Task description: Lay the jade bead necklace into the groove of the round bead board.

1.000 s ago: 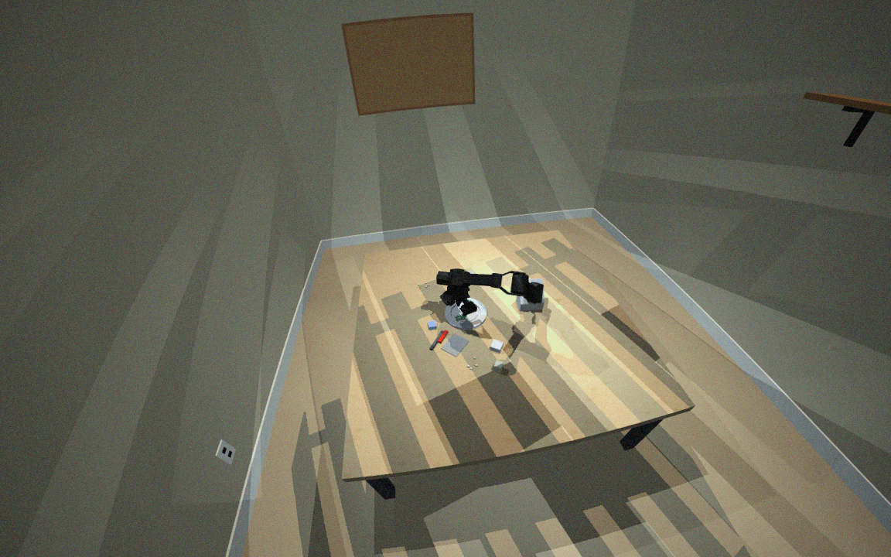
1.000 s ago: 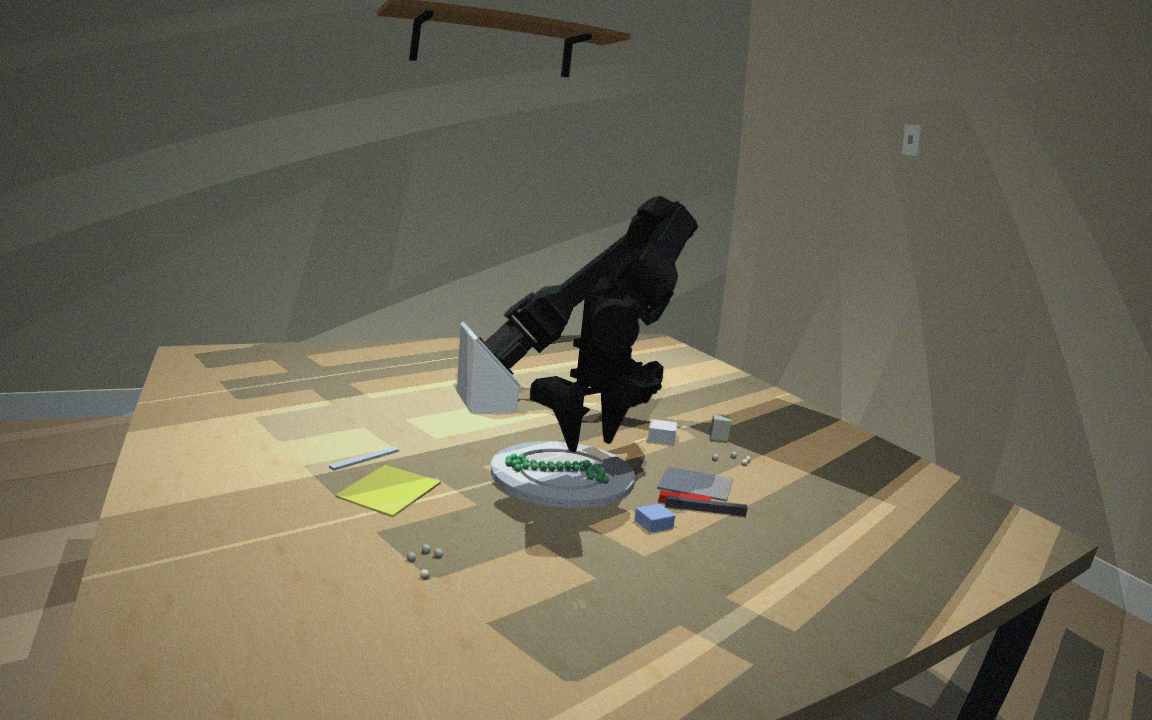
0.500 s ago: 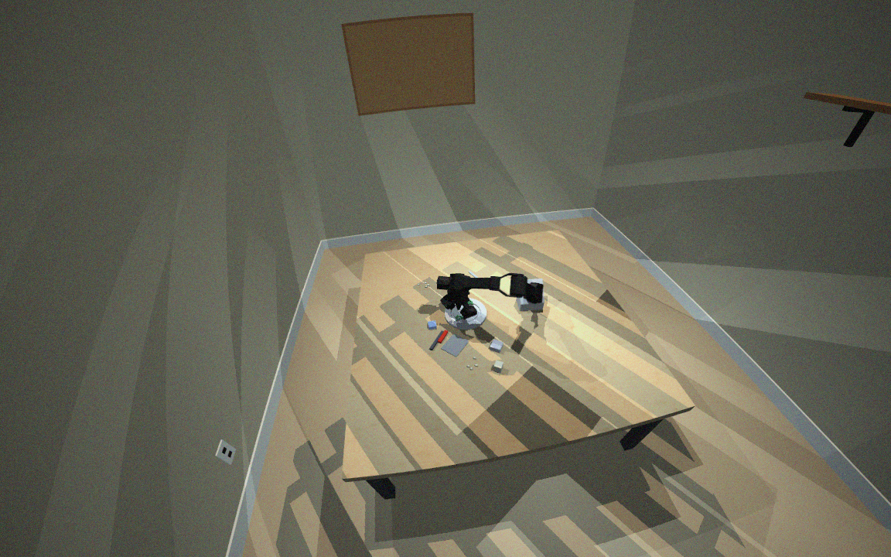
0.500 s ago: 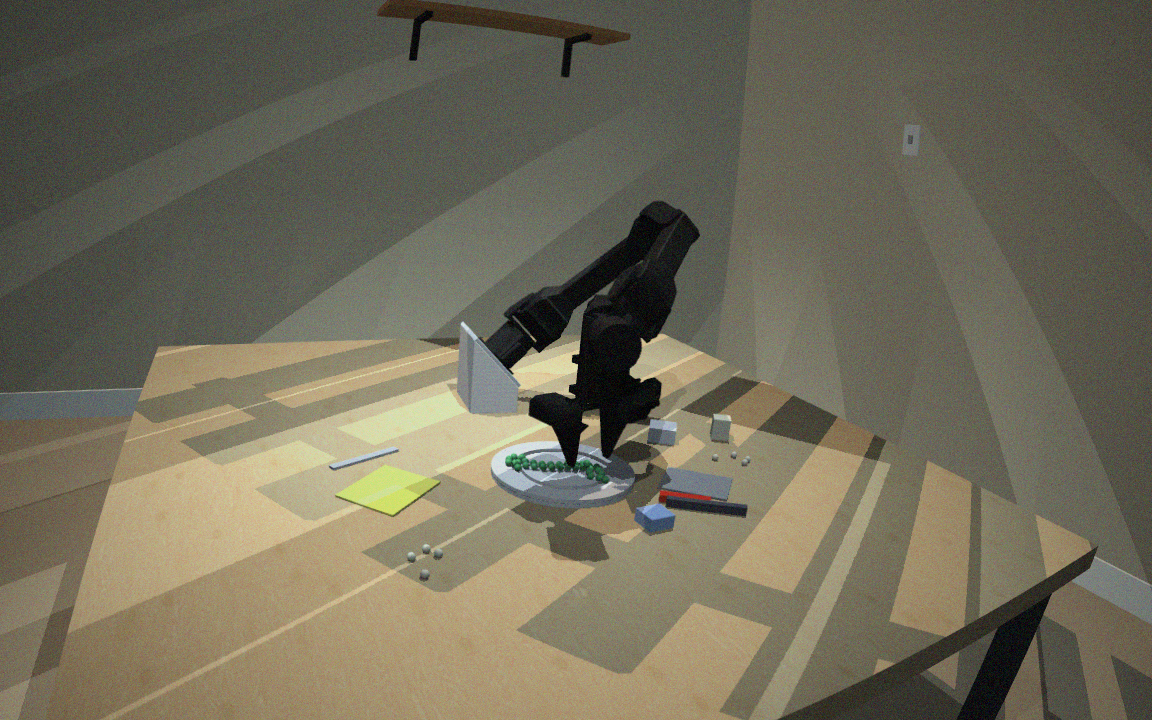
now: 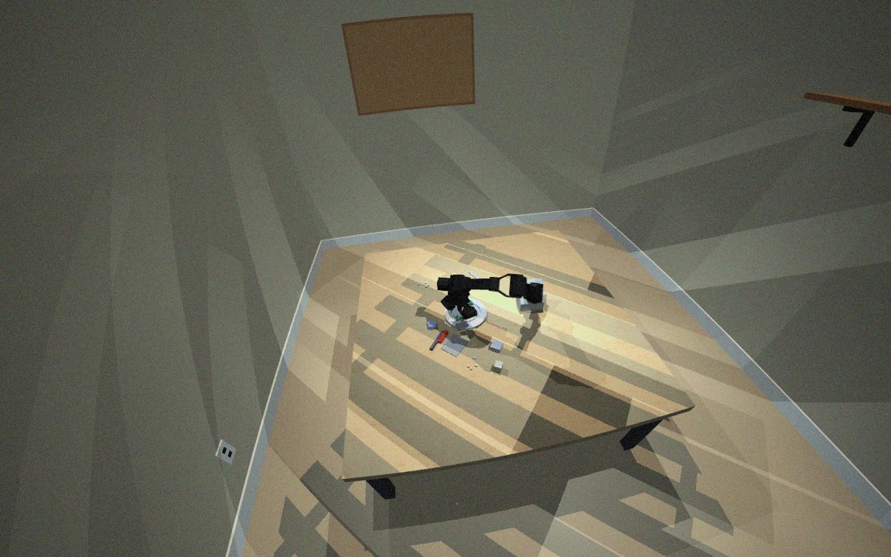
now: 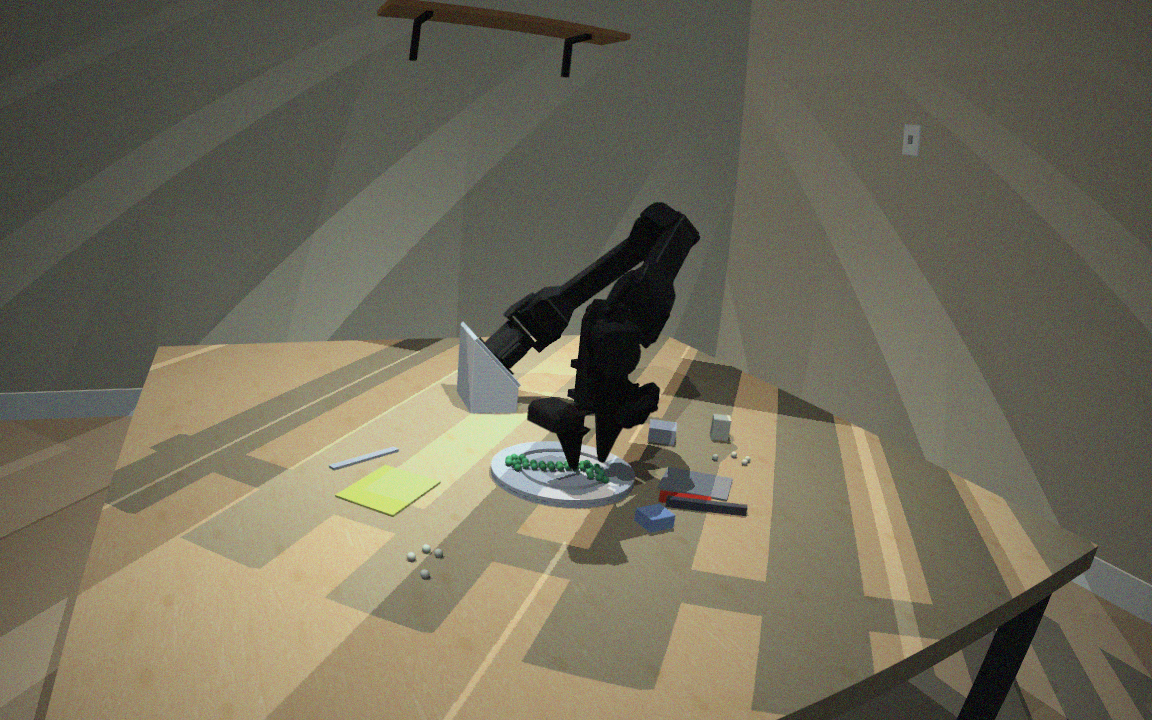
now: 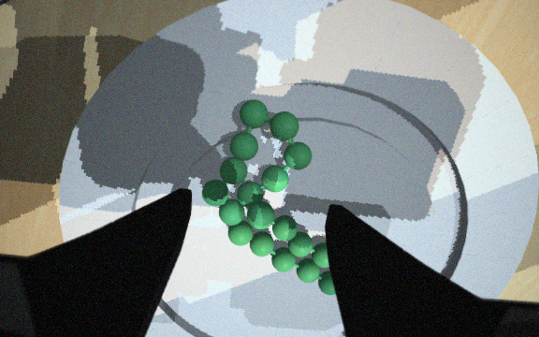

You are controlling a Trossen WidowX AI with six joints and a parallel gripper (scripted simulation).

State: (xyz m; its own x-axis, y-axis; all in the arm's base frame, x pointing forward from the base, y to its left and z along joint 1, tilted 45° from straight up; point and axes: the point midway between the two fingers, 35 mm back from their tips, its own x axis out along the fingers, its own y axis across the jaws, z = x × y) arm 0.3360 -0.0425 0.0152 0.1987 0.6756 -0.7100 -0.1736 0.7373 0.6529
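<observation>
The round grey bead board is 20 mm to the right of my gripper tip, 20 mm behind it and 10 mm below it. Round my gripper tip: grey plate: 140 mm to the left, 70 mm ahead, 20 mm below; then blue block: 150 mm ahead, 10 mm to the left, 10 mm below; then red and black pen: 130 mm ahead, 90 mm to the left, 20 mm below.
</observation>
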